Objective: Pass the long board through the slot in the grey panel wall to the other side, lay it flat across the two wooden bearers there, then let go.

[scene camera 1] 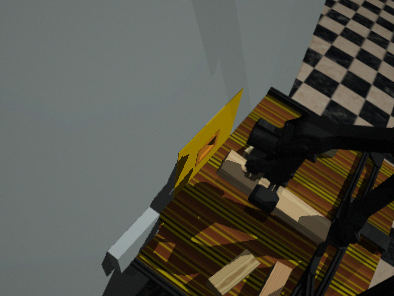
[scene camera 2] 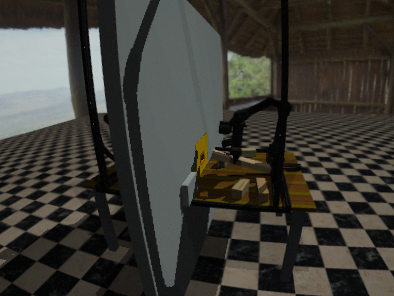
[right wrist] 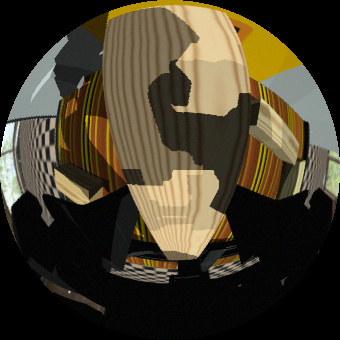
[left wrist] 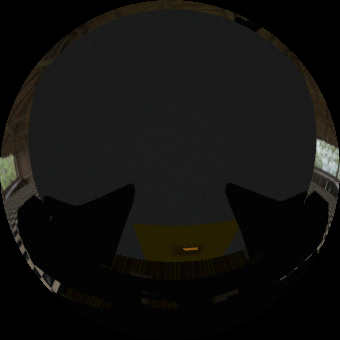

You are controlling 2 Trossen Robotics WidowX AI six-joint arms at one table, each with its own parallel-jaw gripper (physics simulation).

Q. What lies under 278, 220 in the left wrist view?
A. My left gripper.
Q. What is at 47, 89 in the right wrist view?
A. A grey block.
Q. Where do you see a grey block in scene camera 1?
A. At 131, 243
